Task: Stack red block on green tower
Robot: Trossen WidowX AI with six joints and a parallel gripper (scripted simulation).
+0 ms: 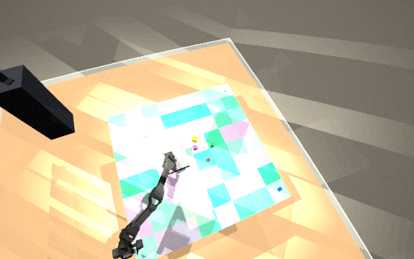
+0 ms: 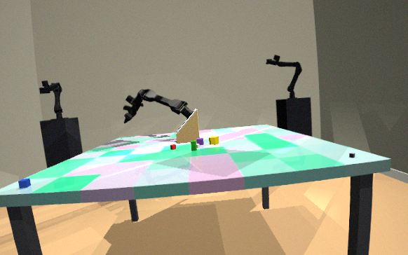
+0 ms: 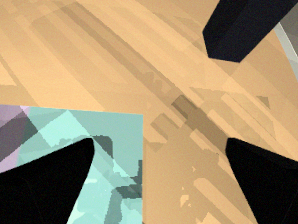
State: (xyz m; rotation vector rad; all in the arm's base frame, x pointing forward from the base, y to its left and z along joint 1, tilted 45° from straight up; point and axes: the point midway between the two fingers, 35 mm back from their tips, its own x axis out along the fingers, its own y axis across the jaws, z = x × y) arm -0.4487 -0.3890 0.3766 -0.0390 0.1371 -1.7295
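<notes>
Now: the red block 760 mm ahead of my gripper tip, 460 mm to the left of it and 120 mm below it. The rest, counted from my gripper tip: purple block (700 mm ahead, 610 mm to the left, 120 mm below); yellow block (720 mm ahead, 680 mm to the left, 110 mm below); white block (780 mm ahead, 590 mm to the left, 120 mm below).
</notes>
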